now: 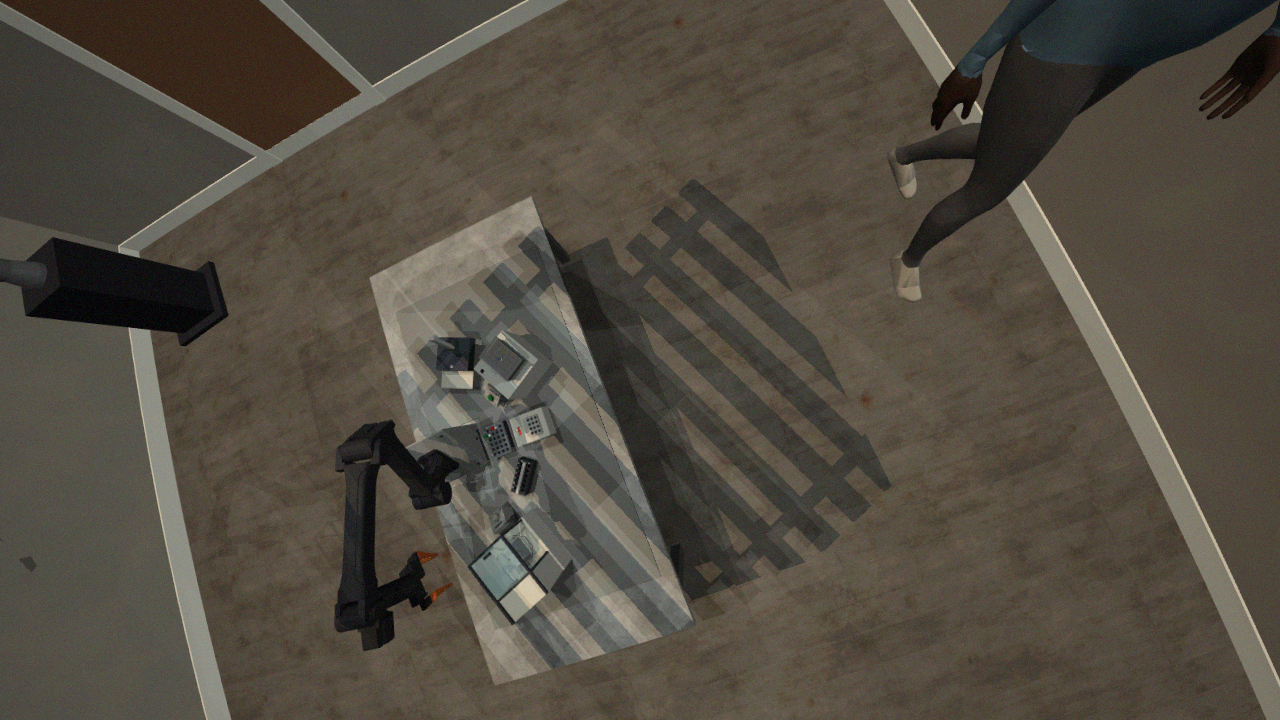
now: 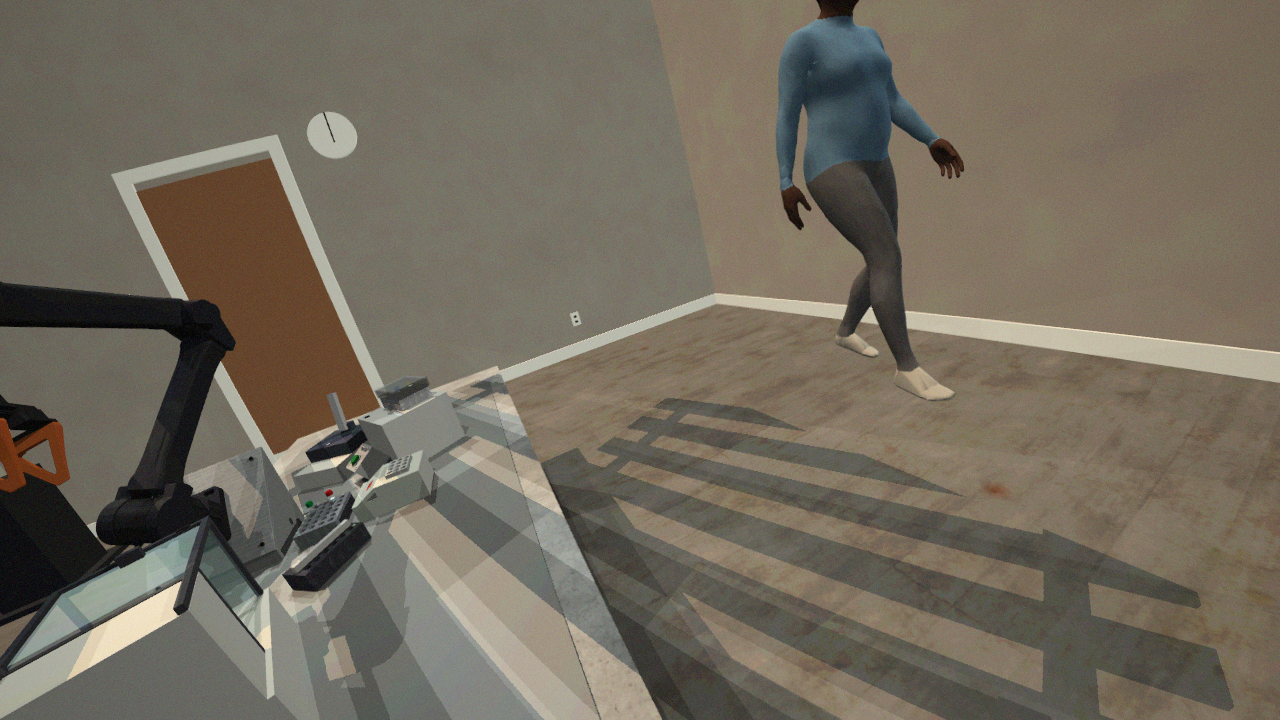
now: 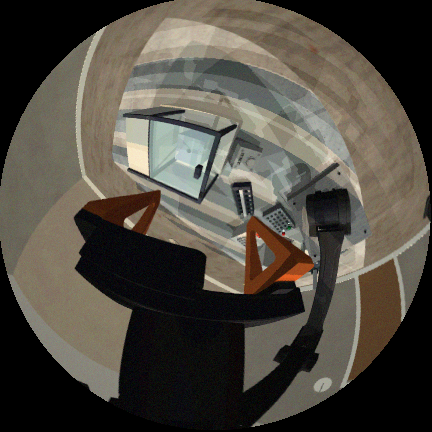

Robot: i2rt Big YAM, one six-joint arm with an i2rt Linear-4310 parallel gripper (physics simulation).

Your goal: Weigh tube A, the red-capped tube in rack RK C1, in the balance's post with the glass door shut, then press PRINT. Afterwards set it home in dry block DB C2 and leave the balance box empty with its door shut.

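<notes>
My gripper is open and empty, beside the table edge near the balance. The glass balance box stands at the near end. Its glass pane has a black handle; I cannot tell whether the door is fully shut. A pale pan shows inside, with no tube visible on it. A grey gridded rack holds a red cap and a green cap. A white gridded block stands beside it. Labels RK and DB are unreadable.
A black slotted strip lies between the balance and the rack. A grey console sits beside the balance. A large light device and a dark device stand farther along. A person is on the far floor.
</notes>
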